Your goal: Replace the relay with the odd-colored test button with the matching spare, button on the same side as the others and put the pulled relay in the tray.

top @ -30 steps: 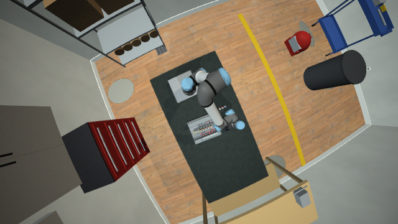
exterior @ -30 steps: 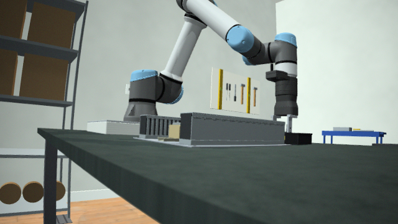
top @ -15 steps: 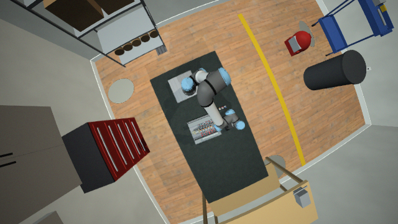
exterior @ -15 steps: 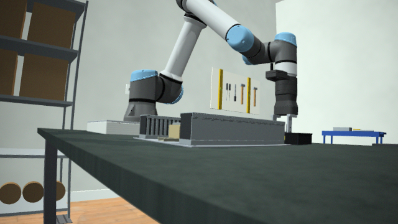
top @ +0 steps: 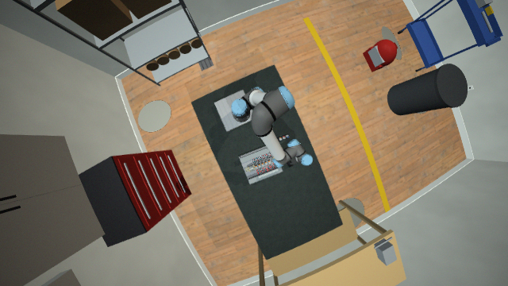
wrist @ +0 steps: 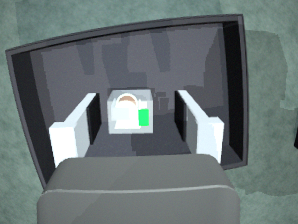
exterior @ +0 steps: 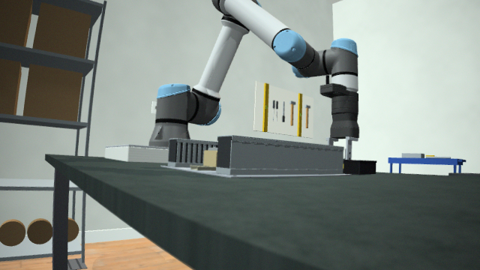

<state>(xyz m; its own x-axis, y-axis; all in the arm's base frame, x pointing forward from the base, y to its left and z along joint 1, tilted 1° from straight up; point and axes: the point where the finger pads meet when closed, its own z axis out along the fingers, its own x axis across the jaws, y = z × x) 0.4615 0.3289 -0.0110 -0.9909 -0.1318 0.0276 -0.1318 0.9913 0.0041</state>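
Right now the white relay is 10 mm ahead of my hand and 20 mm below it. Round my hand: tray 30 mm below; then panel 10 mm ahead, 270 mm to the right, 50 mm below.
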